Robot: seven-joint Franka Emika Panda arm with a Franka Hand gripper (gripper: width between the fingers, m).
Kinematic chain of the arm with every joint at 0, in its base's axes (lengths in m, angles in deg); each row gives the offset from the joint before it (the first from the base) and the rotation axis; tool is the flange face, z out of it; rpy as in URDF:
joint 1: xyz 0 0 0.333 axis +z
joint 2: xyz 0 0 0 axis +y
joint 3: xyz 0 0 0.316 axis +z
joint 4: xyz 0.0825 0 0 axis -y
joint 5: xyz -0.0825 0 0.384 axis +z
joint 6: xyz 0 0 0 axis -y
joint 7: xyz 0.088 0 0 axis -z
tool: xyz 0 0 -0.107 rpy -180 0 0
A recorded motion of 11 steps. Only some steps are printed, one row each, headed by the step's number.
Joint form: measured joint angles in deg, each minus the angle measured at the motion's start. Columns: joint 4, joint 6, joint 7, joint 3, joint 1, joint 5, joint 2.
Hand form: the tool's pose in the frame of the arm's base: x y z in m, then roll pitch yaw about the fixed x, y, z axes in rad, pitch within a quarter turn. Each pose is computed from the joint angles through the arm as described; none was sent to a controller.
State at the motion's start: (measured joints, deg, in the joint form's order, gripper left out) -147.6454 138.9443 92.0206 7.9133 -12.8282 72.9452 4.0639
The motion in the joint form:
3: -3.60 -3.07 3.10 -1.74 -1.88 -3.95 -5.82
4: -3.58 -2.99 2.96 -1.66 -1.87 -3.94 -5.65
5: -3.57 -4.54 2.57 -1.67 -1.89 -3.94 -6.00
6: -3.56 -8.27 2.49 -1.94 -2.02 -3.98 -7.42
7: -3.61 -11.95 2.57 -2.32 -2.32 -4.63 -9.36
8: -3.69 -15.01 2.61 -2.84 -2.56 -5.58 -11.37
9: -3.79 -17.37 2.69 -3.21 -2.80 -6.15 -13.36
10: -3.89 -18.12 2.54 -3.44 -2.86 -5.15 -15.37
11: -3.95 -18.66 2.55 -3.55 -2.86 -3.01 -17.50
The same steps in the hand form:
3: 0.4024 -0.0500 0.2413 2.5451 0.4435 -2.9537
4: 0.4024 -0.0495 0.2403 2.5461 0.4426 -2.9507
5: 0.4022 -0.0463 0.2424 2.5254 0.4503 -2.9423
6: 0.4019 -0.0409 0.2517 2.4751 0.4693 -2.9384
7: 0.4010 -0.0377 0.2645 2.4351 0.4918 -2.9277
8: 0.3995 -0.0364 0.2776 2.4103 0.5145 -2.9117
9: 0.3980 -0.0356 0.2906 2.3939 0.5378 -2.9008
10: 0.3985 -0.0359 0.3042 2.3894 0.5729 -2.9127
11: 0.3998 -0.0351 0.3196 2.3735 0.6145 -2.9462

